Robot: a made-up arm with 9 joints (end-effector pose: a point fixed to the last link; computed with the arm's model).
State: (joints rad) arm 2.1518 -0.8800 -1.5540 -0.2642 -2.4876 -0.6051 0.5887 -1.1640 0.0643
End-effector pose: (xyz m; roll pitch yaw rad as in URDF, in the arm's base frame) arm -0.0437 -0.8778 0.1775 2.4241 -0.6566 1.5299
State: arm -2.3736 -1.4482 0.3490 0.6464 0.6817 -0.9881 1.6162 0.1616 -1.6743
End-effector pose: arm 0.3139 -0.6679 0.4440 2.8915 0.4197 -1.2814
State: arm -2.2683 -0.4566 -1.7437 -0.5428 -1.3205 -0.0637 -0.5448 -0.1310 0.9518
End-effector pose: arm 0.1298 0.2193 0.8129 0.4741 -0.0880 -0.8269
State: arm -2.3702 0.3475 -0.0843 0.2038 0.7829 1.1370 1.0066 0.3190 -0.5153
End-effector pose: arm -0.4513 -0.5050 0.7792 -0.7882 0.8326 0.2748
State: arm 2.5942 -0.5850 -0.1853 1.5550 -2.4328 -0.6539 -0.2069 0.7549 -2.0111
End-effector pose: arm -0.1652 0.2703 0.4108 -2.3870 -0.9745 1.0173
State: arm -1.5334 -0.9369 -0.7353 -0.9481 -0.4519 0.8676 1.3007 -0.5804 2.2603
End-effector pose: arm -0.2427 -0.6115 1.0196 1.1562 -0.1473 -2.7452
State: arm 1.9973 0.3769 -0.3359 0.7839 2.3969 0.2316 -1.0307 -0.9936 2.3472
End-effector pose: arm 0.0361 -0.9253 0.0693 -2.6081 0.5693 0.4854
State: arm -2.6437 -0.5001 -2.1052 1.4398 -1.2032 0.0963 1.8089 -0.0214 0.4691
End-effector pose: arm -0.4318 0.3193 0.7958 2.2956 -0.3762 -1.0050
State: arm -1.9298 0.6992 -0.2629 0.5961 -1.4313 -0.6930 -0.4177 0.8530 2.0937
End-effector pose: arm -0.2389 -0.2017 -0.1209 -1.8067 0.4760 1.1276
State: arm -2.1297 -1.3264 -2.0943 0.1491 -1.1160 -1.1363 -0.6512 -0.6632 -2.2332
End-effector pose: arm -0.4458 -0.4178 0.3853 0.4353 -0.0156 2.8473
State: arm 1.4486 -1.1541 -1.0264 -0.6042 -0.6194 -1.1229 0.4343 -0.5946 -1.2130
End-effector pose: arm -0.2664 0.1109 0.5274 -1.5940 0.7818 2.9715
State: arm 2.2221 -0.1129 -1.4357 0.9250 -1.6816 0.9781 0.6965 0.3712 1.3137
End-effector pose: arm -0.1129 -0.3805 1.2722 1.7646 0.0529 -2.9987
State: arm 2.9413 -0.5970 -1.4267 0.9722 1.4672 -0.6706 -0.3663 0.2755 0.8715
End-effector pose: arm -0.0230 -0.2118 -0.4177 -2.0406 -0.7667 0.7326
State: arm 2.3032 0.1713 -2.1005 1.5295 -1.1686 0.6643 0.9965 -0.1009 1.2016
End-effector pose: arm 0.5475 -0.0799 1.0895 1.0563 -0.2129 -1.7390
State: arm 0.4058 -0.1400 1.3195 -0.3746 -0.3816 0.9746 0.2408 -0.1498 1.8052
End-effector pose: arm -0.4223 0.4269 0.6021 -2.6482 -1.1381 -3.1341
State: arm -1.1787 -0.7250 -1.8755 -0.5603 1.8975 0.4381 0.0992 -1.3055 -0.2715
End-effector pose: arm 0.4952 -0.8470 0.6190 -1.3536 0.0966 2.1376
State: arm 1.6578 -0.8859 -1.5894 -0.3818 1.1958 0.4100 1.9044 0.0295 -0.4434
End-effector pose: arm -0.3288 0.3692 0.3267 1.4300 -0.2282 -0.0216
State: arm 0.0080 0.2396 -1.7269 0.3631 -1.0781 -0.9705 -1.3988 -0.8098 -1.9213
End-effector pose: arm -0.2882 -0.4616 0.2637 -1.8297 0.2494 -1.3889
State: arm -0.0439 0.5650 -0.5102 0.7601 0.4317 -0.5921 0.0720 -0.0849 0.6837
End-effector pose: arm -0.1527 -0.0858 1.1595 1.5611 0.9545 -0.4845
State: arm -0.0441 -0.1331 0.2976 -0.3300 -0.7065 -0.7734 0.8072 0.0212 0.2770
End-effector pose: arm -0.3179 -0.6506 0.7615 -3.0597 0.4967 0.8378
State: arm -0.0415 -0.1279 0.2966 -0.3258 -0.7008 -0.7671 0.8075 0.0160 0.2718
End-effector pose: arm -0.3195 -0.6461 0.7646 -3.0670 0.5000 0.8335
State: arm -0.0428 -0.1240 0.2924 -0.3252 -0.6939 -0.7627 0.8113 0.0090 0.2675
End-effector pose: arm -0.3222 -0.6432 0.7642 -3.0745 0.4932 0.8307
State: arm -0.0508 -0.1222 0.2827 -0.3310 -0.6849 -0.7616 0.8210 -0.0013 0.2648
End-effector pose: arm -0.3268 -0.6434 0.7579 -3.0831 0.4692 0.8305
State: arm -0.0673 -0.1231 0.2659 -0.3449 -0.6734 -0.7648 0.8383 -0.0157 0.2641
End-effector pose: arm -0.3341 -0.6470 0.7438 -3.0929 0.4229 0.8330
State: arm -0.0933 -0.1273 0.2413 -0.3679 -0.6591 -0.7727 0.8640 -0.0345 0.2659
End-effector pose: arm -0.3446 -0.6537 0.7209 -3.1044 0.3519 0.8364
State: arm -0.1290 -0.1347 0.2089 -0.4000 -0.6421 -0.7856 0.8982 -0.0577 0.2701
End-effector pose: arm -0.3585 -0.6620 0.6882 -3.1178 0.2556 0.8383
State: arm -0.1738 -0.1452 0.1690 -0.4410 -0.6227 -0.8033 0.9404 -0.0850 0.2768
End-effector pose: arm -0.3760 -0.6696 0.6452 -3.1329 0.1352 0.8354
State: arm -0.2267 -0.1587 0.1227 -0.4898 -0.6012 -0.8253 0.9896 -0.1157 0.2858
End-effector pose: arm -0.3968 -0.6731 0.5928 3.1351 -0.0058 0.8239
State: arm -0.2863 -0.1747 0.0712 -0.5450 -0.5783 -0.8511 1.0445 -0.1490 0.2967
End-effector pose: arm -0.4201 -0.6693 0.5322 3.1227 -0.1629 0.8001
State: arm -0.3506 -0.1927 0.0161 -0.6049 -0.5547 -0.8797 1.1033 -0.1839 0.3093
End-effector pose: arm -0.4451 -0.6552 0.4665 3.1175 -0.3294 0.7597
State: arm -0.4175 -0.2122 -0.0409 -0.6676 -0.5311 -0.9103 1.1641 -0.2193 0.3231
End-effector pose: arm -0.4699 -0.6289 0.3994 3.1253 -0.4977 0.6980
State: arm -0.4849 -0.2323 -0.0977 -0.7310 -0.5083 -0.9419 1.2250 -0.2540 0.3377
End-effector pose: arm -0.4932 -0.5906 0.3353 -3.1295 -0.6594 0.6092
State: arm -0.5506 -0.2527 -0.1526 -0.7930 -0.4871 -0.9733 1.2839 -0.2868 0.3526
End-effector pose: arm -0.5132 -0.5422 0.2784 -3.0710 -0.8054 0.4867
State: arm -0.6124 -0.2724 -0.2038 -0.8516 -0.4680 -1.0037 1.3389 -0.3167 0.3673
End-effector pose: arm -0.5289 -0.4876 0.2313 -2.9752 -0.9271 0.3261
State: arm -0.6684 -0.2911 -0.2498 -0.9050 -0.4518 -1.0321 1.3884 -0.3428 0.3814
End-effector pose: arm -0.5400 -0.4317 0.1953 -2.8405 -1.0180 0.1292
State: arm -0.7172 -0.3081 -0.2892 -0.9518 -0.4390 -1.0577 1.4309 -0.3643 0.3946
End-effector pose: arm -0.5466 -0.3791 0.1695 -2.6800 -1.0756 -0.0877
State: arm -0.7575 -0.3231 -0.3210 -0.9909 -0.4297 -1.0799 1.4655 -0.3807 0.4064
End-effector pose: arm -0.5495 -0.3337 0.1523 -2.5211 -1.1042 -0.2937
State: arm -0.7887 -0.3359 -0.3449 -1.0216 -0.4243 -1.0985 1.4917 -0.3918 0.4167
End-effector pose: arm -0.5497 -0.2980 0.1411 -2.3880 -1.1131 -0.4624
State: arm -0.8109 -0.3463 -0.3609 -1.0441 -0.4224 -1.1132 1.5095 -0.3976 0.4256
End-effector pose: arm -0.5481 -0.2730 0.1337 -2.2913 -1.1123 -0.5821
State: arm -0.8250 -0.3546 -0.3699 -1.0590 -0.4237 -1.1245 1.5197 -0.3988 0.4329
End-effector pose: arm -0.5456 -0.2581 0.1286 -2.2290 -1.1087 -0.6551
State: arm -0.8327 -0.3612 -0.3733 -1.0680 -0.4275 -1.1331 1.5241 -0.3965 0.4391
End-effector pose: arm -0.5426 -0.2513 0.1244 -2.1920 -1.1059 -0.6929
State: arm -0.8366 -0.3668 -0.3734 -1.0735 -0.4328 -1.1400 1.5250 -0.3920 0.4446
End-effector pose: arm -0.5394 -0.2492 0.1207 -2.1694 -1.1041 -0.7102
